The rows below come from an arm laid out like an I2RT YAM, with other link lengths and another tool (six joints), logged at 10 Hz.
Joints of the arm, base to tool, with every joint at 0 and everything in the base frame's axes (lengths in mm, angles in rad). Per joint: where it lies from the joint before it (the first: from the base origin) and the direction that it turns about. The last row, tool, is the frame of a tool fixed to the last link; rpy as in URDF.
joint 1: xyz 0.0 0.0 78.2 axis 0 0 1
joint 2: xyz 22.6 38.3 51.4 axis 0 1 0
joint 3: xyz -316.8 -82.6 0.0 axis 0 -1 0
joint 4: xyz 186.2 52.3 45.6 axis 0 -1 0
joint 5: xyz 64.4 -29.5 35.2 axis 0 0 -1
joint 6: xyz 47.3 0.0 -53.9 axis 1 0 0
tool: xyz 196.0 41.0 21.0 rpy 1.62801 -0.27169 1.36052
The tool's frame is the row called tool.
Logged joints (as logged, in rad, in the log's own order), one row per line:
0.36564, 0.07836, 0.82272, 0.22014, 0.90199, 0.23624
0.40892, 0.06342, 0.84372, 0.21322, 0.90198, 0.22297
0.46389, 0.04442, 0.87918, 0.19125, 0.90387, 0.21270
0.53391, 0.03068, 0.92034, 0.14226, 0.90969, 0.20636
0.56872, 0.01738, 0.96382, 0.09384, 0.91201, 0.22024
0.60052, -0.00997, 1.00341, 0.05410, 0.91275, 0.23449
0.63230, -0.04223, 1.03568, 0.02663, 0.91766, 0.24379
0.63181, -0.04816, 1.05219, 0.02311, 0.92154, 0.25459
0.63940, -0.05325, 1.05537, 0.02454, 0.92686, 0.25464
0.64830, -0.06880, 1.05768, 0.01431, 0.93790, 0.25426
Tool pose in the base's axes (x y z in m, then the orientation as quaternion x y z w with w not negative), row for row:
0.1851, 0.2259, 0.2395, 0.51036, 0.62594, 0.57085, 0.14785
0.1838, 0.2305, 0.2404, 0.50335, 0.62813, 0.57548, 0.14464
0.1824, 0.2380, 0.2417, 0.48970, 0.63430, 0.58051, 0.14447
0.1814, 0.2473, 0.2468, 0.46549, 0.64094, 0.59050, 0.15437
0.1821, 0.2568, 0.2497, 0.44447, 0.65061, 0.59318, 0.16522
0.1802, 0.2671, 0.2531, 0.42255, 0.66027, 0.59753, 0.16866
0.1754, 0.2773, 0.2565, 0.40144, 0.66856, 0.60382, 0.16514
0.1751, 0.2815, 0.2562, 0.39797, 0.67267, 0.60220, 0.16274
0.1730, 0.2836, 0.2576, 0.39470, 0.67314, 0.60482, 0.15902
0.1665, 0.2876, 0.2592, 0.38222, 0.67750, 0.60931, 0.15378
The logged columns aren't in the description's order. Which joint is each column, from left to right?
Columns, left to right: joint 4, joint 5, joint 2, joint 6, joint 1, joint 3.
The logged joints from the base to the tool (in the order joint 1, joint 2, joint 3, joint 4, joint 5, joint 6), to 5 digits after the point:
0.90199, 0.82272, 0.23624, 0.36564, 0.07836, 0.22014
0.90198, 0.84372, 0.22297, 0.40892, 0.06342, 0.21322
0.90387, 0.87918, 0.21270, 0.46389, 0.04442, 0.19125
0.90969, 0.92034, 0.20636, 0.53391, 0.03068, 0.14226
0.91201, 0.96382, 0.22024, 0.56872, 0.01738, 0.09384
0.91275, 1.00341, 0.23449, 0.60052, -0.00997, 0.05410
0.91766, 1.03568, 0.24379, 0.63230, -0.04223, 0.02663
0.92154, 1.05219, 0.25459, 0.63181, -0.04816, 0.02311
0.92686, 1.05537, 0.25464, 0.63940, -0.05325, 0.02454
0.93790, 1.05768, 0.25426, 0.64830, -0.06880, 0.01431

